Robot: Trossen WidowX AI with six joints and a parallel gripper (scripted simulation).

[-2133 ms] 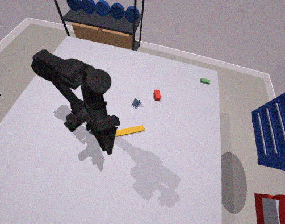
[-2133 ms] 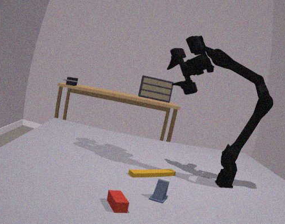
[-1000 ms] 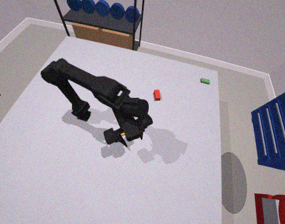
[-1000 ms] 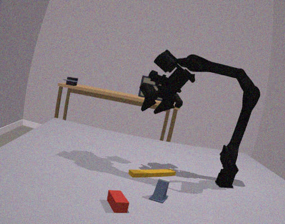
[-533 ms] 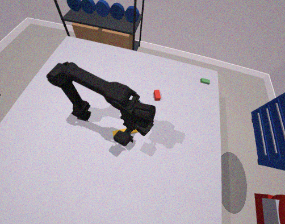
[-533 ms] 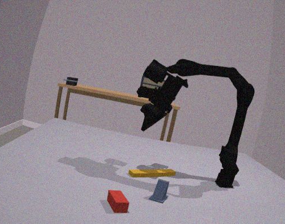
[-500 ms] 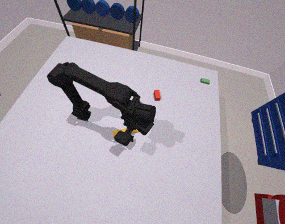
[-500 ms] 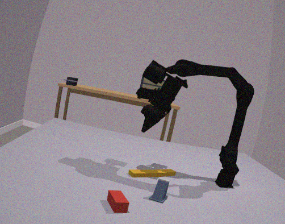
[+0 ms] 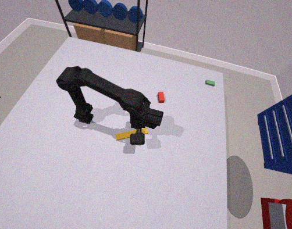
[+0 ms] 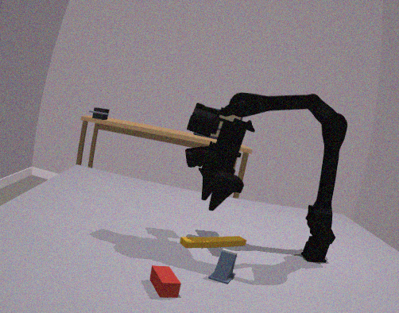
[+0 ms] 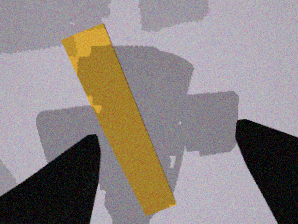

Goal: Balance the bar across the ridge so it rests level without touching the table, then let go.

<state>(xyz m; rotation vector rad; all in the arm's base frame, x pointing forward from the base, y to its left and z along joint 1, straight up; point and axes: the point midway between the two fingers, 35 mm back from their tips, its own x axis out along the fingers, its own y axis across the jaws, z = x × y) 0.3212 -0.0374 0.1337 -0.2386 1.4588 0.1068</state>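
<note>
Now: gripper tip 4 cm past the yellow bar, 1 cm to the right of it and 9 cm above it. Round my gripper tip: green block (41 cm ahead, 54 cm to the left, 9 cm below); red block (8 cm ahead, 30 cm to the left, 8 cm below).
</note>
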